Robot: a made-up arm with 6 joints.
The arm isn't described. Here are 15 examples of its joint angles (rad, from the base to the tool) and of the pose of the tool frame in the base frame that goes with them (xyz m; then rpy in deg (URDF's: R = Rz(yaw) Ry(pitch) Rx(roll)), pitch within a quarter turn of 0, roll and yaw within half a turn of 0).
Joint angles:
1: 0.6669 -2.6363 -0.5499 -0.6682 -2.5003 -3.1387
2: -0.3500 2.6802 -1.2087 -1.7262 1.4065 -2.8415
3: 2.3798 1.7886 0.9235 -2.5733 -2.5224 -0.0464
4: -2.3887 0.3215 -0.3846 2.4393 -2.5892 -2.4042
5: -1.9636 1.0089 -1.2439 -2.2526 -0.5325 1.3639
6: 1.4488 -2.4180 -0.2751 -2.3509 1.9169 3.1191
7: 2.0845 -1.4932 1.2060 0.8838 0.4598 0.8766
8: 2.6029 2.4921 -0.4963 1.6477 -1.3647 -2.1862
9: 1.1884 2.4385 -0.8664 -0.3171 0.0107 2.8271
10: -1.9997 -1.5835 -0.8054 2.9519 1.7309 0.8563
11: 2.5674 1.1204 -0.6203 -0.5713 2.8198 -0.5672
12: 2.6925 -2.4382 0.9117 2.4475 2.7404 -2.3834
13: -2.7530 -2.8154 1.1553 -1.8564 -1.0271 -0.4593
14: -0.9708 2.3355 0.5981 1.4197 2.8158 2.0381
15: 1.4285 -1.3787 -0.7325 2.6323 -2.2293 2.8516
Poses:
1: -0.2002 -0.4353 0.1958 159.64 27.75 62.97
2: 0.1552 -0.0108 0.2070 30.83 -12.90 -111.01
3: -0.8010 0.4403 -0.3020 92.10 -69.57 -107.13
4: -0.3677 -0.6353 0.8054 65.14 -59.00 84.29
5: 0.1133 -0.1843 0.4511 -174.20 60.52 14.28
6: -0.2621 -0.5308 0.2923 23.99 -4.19 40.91
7: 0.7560 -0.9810 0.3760 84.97 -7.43 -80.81
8: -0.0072 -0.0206 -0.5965 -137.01 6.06 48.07
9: 0.2442 -0.1007 -0.0628 36.16 -8.77 -111.72
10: 0.4148 0.2505 0.6749 143.94 53.36 -96.40
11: -0.2129 0.4162 0.1718 20.93 -62.88 125.07
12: 0.7056 -0.5773 -0.4987 -89.10 -28.95 170.86
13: 0.7193 0.2099 -0.5281 -103.09 32.98 -55.93
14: 0.3606 -0.6012 -0.6934 -90.98 -67.86 1.49
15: -0.2957 -0.3527 0.8415 173.29 -10.53 -75.06
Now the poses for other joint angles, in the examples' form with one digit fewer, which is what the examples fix.
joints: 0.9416 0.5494 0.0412 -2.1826 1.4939 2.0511
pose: 0.268 0.639 0.480 -59.5 32.5 -50.6
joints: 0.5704 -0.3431 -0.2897 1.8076 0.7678 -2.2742
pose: 0.155 0.177 1.269 28.3 7.1 75.6
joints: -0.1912 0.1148 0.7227 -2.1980 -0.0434 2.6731
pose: 0.622 0.046 1.099 -28.7 -36.3 -8.5
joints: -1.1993 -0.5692 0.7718 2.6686 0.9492 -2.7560
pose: 0.088 0.457 1.398 -15.6 -23.7 -44.9
